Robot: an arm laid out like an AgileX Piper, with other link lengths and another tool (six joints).
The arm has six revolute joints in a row. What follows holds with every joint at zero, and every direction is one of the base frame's. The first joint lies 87.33 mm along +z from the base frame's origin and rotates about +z. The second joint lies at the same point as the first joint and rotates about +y. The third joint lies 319.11 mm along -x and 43.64 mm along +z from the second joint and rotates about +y. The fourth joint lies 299.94 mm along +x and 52.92 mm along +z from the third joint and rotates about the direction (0.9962, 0, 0.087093). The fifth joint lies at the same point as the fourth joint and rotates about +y. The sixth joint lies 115.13 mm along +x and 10.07 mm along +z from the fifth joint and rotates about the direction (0.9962, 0, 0.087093). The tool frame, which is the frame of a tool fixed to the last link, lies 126.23 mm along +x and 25 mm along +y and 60.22 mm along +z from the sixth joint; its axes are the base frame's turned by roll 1.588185, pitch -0.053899 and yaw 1.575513 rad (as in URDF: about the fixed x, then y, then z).
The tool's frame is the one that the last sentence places.
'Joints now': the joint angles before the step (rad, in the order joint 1, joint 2, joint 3, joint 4, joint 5, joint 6). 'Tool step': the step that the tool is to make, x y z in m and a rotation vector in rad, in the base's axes. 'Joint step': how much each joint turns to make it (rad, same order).
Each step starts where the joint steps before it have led.
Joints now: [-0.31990, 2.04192, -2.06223, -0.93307, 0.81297, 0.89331]
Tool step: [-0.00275, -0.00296, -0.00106, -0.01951, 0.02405, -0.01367]
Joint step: [0.00082, 0.00302, -0.00162, -0.02229, 0.01839, -0.00762]
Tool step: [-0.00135, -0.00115, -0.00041, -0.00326, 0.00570, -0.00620]
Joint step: [0.00001, 0.00037, -0.00010, -0.00541, 0.00699, -0.00016]
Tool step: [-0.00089, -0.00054, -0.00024, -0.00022, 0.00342, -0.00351]
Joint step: [-0.00001, -0.00002, -0.00080, -0.00043, 0.00503, -0.00182]
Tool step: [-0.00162, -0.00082, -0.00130, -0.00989, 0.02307, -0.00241]
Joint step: [-0.00001, -0.00001, -0.00106, -0.00275, 0.01186, -0.02125]
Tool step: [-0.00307, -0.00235, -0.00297, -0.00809, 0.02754, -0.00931]
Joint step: [-0.00099, 0.00088, -0.00013, -0.00425, 0.01836, -0.01984]
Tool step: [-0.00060, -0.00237, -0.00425, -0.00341, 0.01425, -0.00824]
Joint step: [-0.00076, 0.00630, -0.00083, -0.00679, 0.00942, -0.00262]
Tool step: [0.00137, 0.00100, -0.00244, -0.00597, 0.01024, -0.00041]
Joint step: [0.00396, 0.00465, -0.00048, -0.00835, 0.00493, -0.00145]
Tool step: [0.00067, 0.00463, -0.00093, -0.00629, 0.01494, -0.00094]
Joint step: [0.01100, 0.00002, -0.00005, -0.00823, 0.01585, -0.00551]
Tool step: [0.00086, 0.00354, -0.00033, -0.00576, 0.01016, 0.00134]
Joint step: [0.00785, -0.00001, 0.00000, -0.00629, 0.00909, -0.00459]
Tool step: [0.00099, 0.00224, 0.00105, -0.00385, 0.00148, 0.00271]
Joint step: [0.00434, 0.00001, -0.00168, -0.00349, 0.00209, -0.00125]
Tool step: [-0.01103, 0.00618, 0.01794, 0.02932, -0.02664, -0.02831]
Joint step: [0.01325, -0.02074, -0.03351, 0.03415, 0.05855, -0.00680]
